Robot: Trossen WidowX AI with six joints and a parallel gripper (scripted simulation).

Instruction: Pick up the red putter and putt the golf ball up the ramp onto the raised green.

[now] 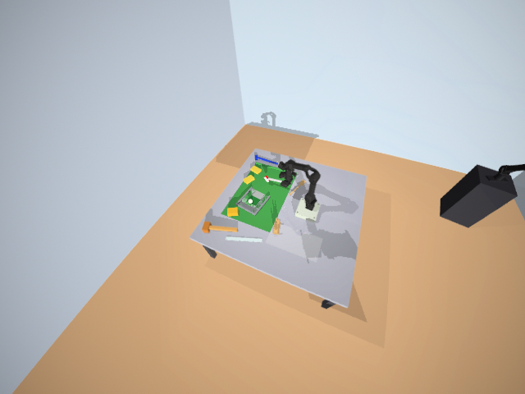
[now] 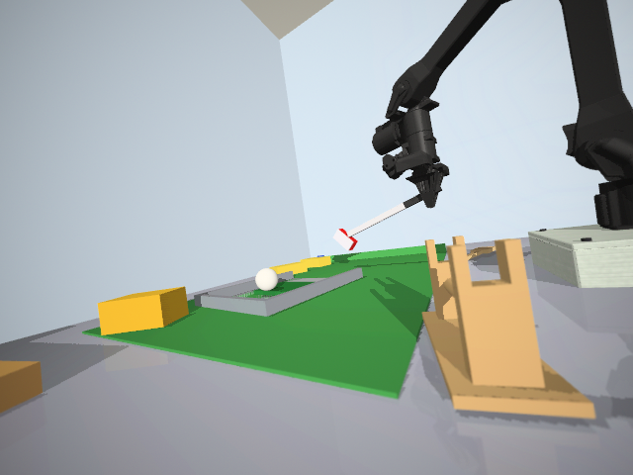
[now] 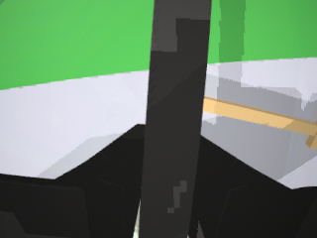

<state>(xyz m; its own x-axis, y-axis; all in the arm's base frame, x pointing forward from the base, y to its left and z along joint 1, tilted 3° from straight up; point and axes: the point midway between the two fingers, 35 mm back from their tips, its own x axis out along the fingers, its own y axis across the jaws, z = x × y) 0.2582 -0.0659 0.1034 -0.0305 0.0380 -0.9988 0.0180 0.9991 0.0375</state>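
Now: the red putter 12 cm ahead of my gripper tip and 1 cm below it. Round my gripper tip: green mat: 22 cm ahead, 11 cm to the left, 13 cm below; then wooden stand: 10 cm behind, 37 cm to the left, 9 cm below; then white golf ball: 24 cm ahead, 27 cm to the left, 9 cm below.
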